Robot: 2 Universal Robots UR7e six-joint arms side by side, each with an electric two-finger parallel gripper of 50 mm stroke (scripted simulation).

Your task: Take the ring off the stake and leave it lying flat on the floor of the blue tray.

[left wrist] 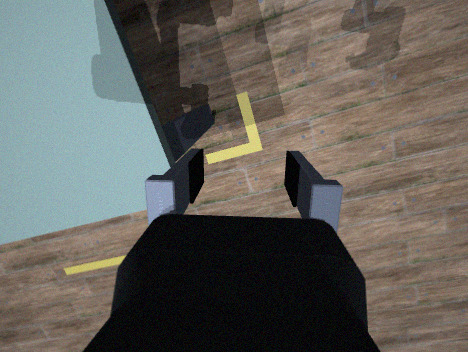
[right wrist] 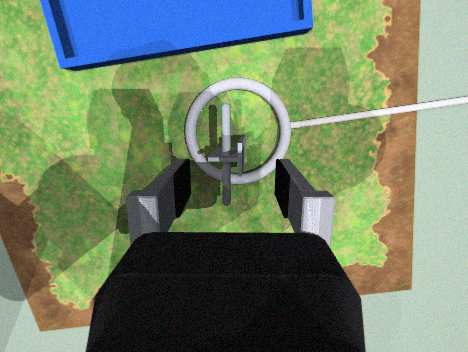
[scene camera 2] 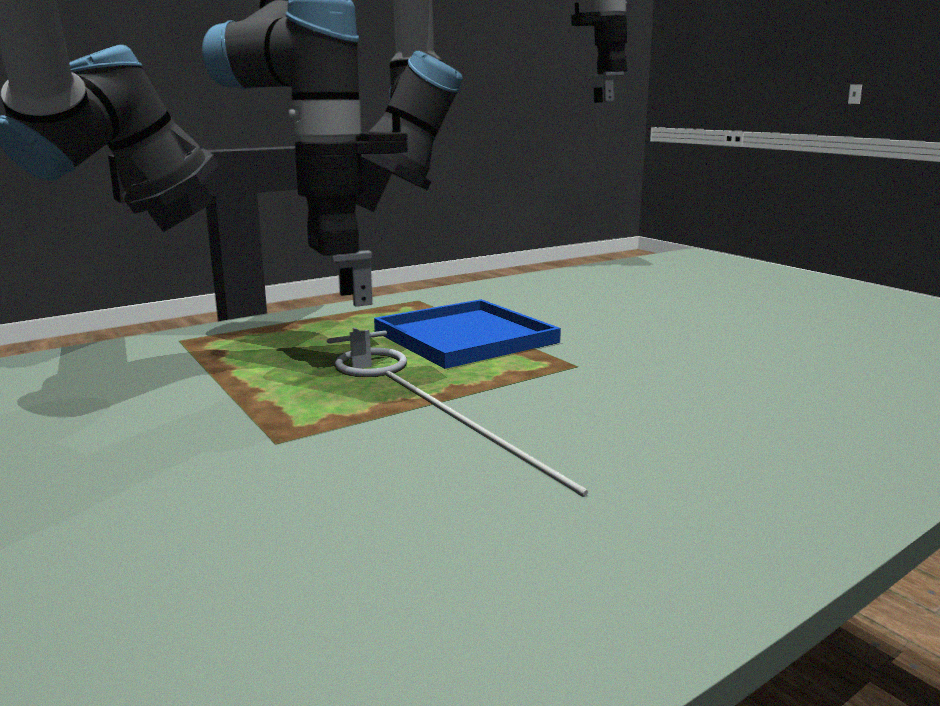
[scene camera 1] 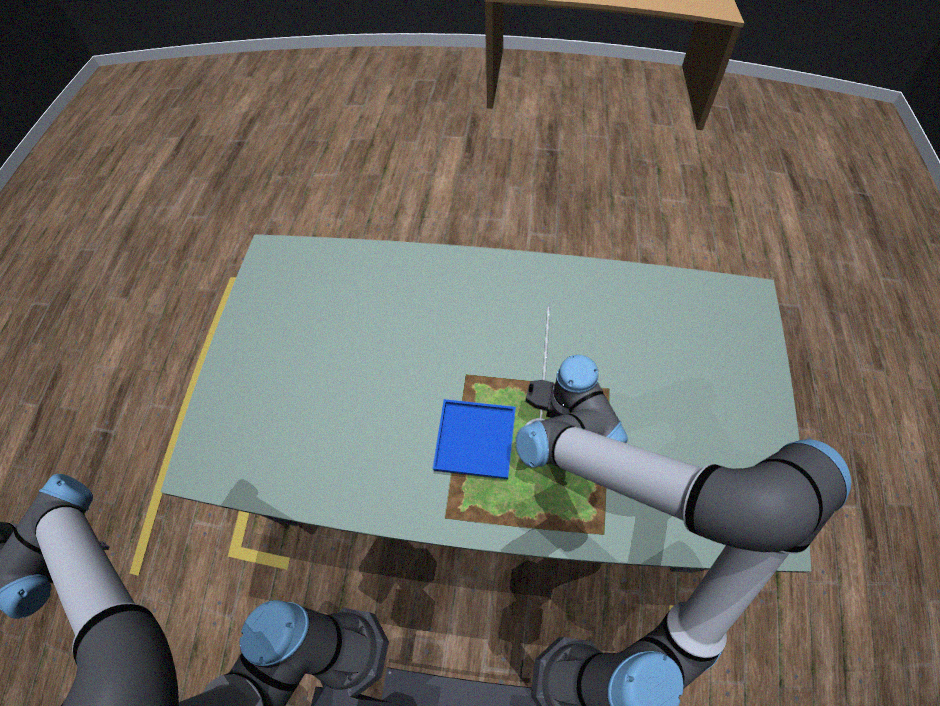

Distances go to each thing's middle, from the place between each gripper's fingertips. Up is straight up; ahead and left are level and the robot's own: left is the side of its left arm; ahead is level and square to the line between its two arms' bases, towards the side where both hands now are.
I see the grey stake [scene camera 2: 359,340] 80 mm below my right hand [scene camera 2: 355,299]. Also, from my right hand: grey ring [scene camera 2: 343,357] (100 mm below, 10 mm to the left, 10 mm ahead); then blue tray [scene camera 2: 452,335] (180 mm to the left, 100 mm below, 30 mm behind).
The blue tray lies 480 mm ahead of my left hand [scene camera 2: 603,101], 720 mm to the right of it and 340 mm below it. Also, from my left hand: grey stake 500 mm ahead, 900 mm to the right, 330 mm below; then grey ring 510 mm ahead, 890 mm to the right, 350 mm below.
